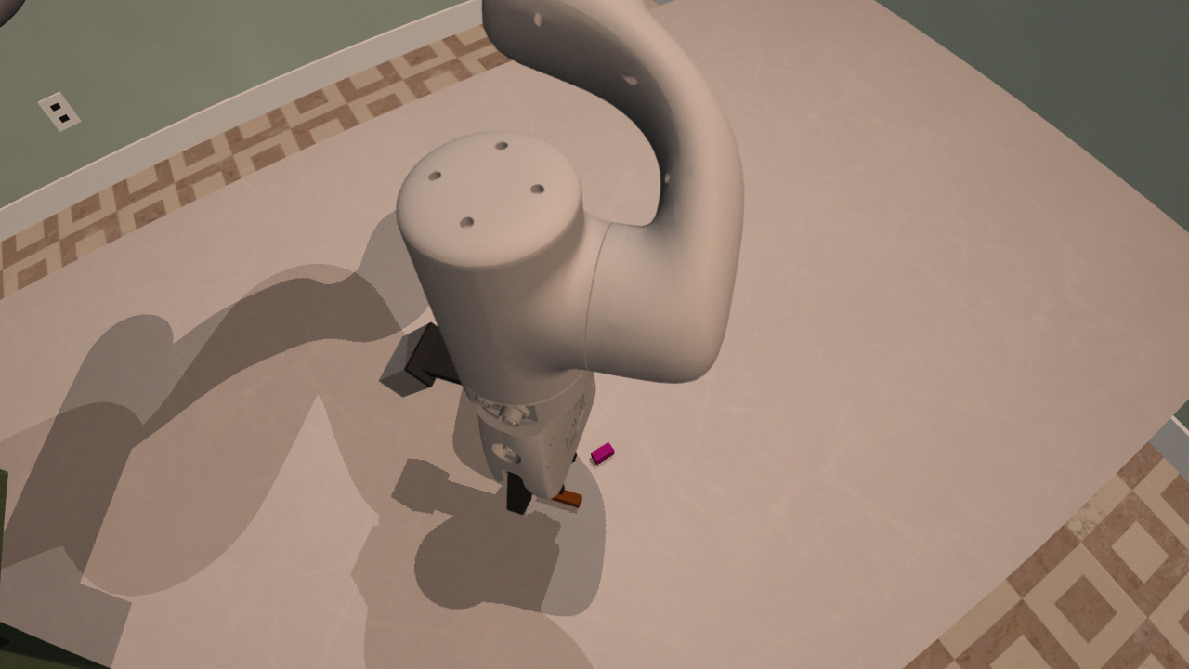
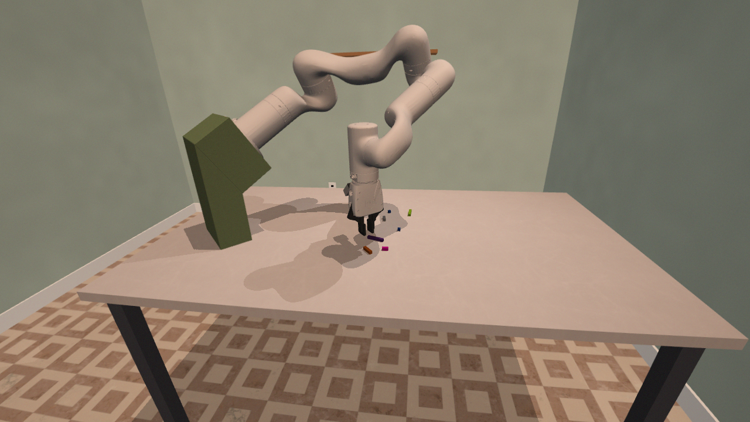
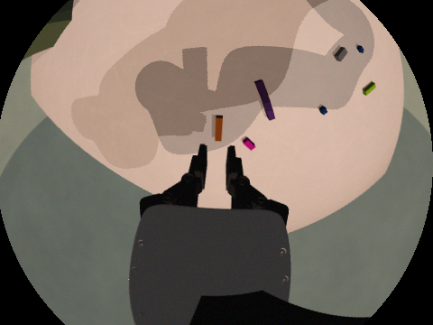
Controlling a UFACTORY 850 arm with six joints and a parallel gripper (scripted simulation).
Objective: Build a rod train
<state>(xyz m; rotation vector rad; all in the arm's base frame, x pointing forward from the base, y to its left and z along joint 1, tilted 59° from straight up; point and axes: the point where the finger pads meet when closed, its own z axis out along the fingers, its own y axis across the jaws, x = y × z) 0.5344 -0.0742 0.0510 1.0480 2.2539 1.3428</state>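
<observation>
Right now my hand is 80 mm above the orange rod. From my hand the other things lie so: magenta rod 50 mm ahead, 30 mm to the left, 80 mm below; grey rod 50 mm behind, 250 mm to the left, 80 mm below; purple rod 10 mm behind, 80 mm to the left, 80 mm below.
</observation>
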